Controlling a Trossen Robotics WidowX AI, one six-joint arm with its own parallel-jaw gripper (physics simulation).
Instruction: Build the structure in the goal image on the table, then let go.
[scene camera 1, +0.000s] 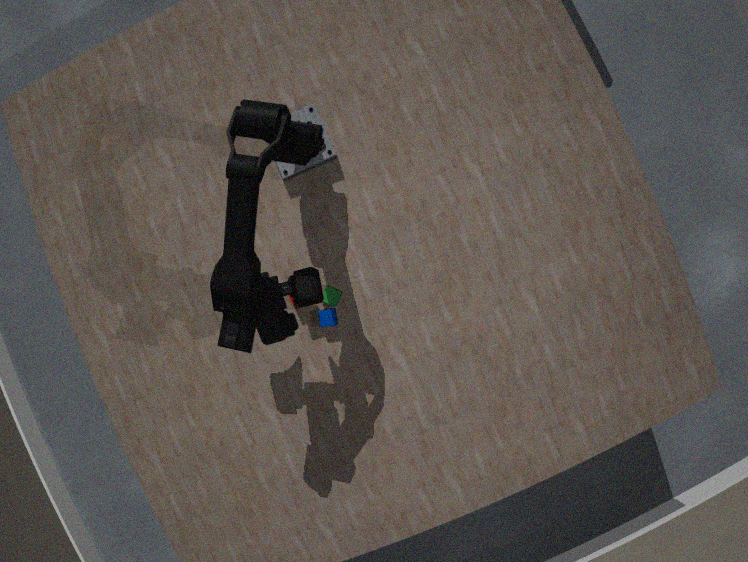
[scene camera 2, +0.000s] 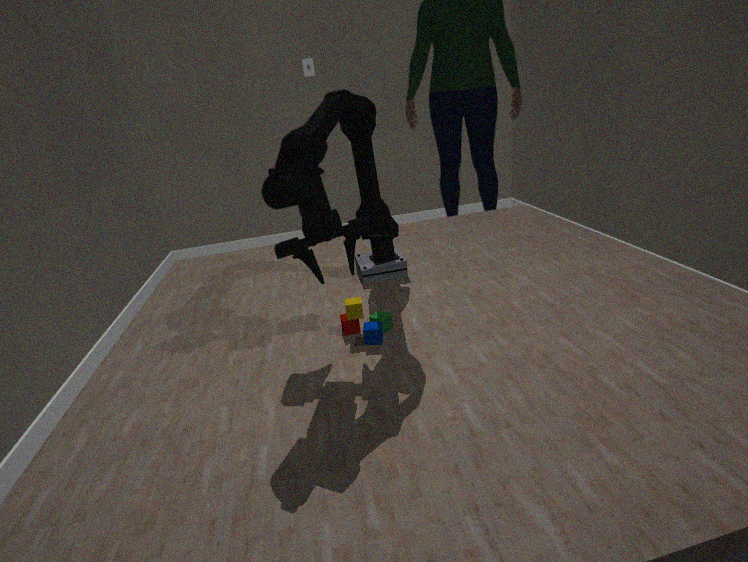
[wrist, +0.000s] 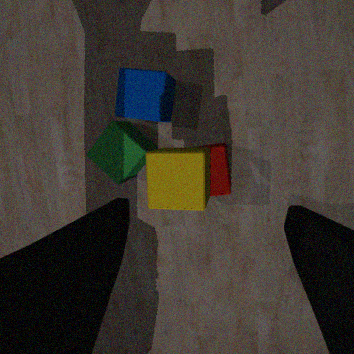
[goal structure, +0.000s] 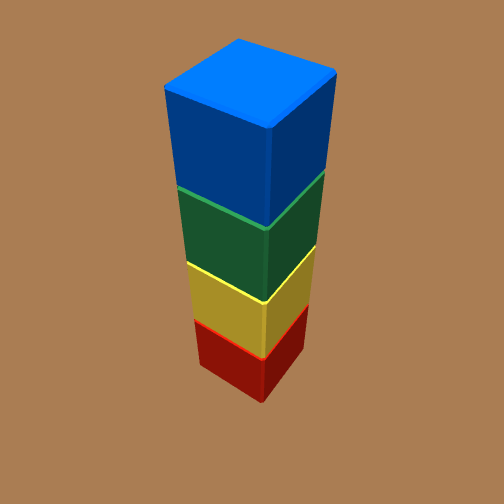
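Observation:
A yellow cube sits on top of a red cube, which stands on the table. A blue cube and a green cube stand on the table beside them; the green one is turned at an angle to the others. My gripper is open and empty, above the yellow cube. In scene camera 1 the arm hides the yellow cube and most of the red one.
The arm's grey base plate is fixed to the wooden table, behind the cubes in scene camera 2. A person in a green top stands by the back wall. The arm's shadow lies across the table around the cubes.

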